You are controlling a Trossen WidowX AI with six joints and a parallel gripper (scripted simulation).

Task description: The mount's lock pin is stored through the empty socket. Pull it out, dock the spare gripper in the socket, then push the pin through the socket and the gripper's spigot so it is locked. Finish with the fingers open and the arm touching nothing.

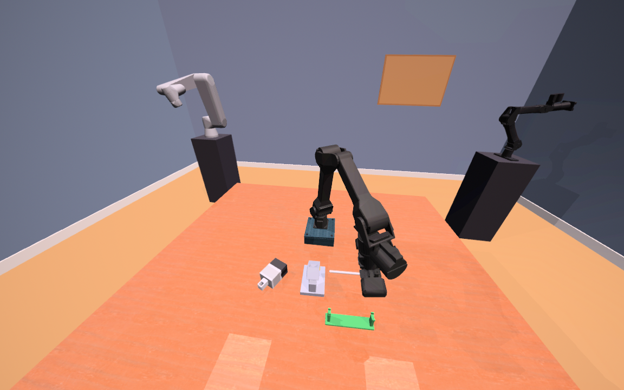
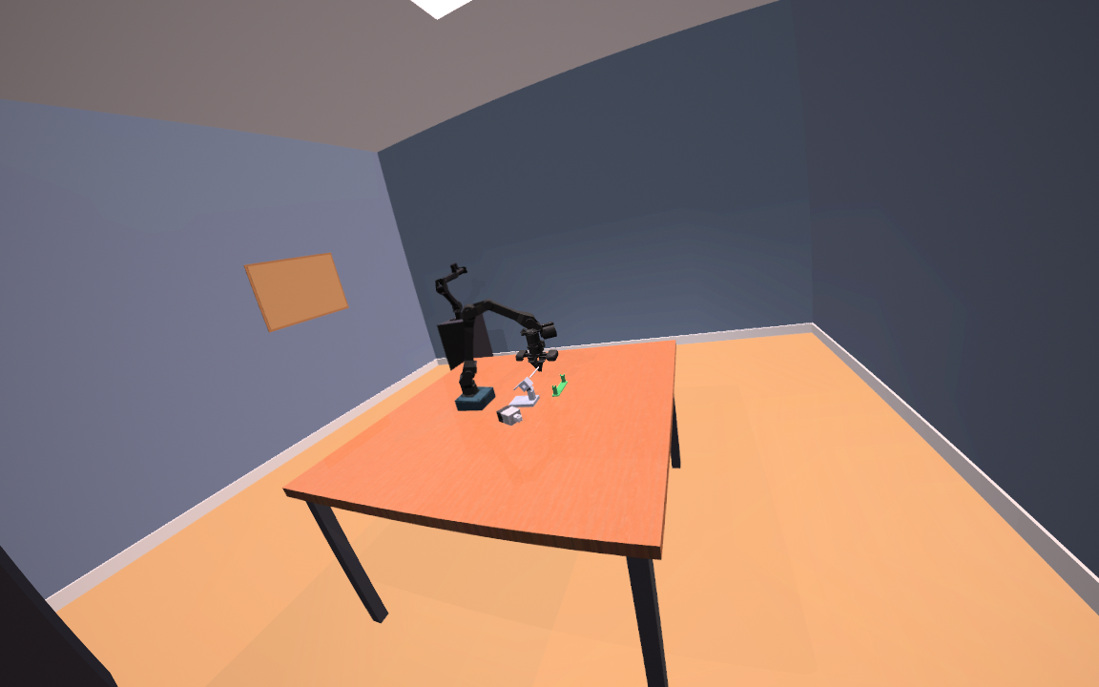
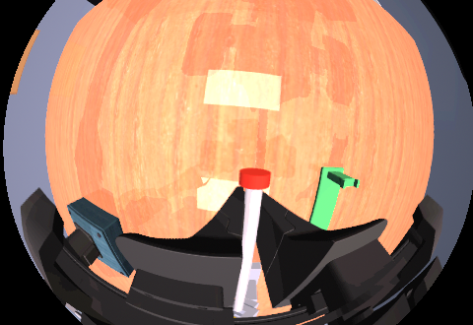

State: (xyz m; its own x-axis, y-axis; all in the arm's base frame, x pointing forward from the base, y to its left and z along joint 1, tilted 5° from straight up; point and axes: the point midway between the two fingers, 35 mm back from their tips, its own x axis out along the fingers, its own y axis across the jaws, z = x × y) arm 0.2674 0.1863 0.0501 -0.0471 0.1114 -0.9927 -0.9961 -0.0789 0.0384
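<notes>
Right now my gripper tip is 110 mm short of the green stand, 50 mm to the left of it and 40 mm above it. The rest, counted from my gripper tip: mount (180 mm to the right, 10 mm below, 10 mm ahead); then spare gripper (330 mm to the right, 40 mm below, 10 mm ahead).
</notes>
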